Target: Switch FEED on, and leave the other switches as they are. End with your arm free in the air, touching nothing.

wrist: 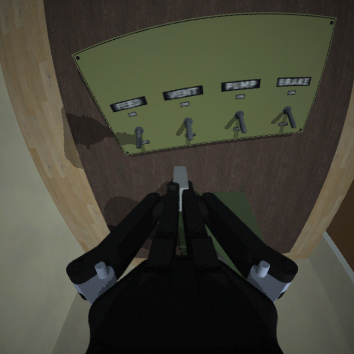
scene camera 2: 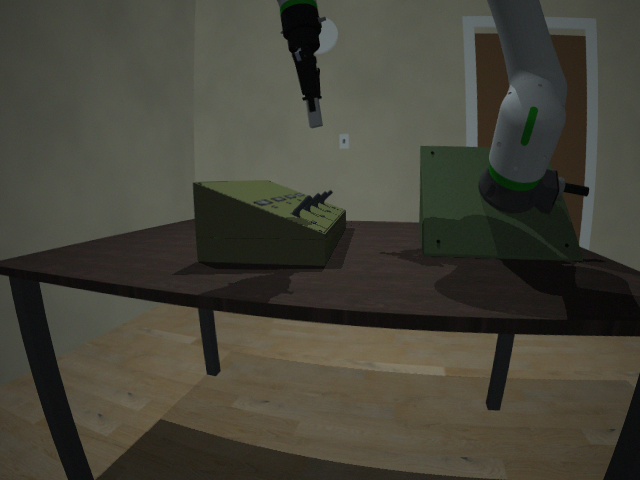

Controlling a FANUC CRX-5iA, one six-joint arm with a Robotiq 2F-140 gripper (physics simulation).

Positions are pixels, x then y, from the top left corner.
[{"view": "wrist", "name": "my gripper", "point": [179,175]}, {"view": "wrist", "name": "olive console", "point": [207,70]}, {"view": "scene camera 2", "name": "my gripper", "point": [316,126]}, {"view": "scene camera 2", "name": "olive console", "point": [254,222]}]
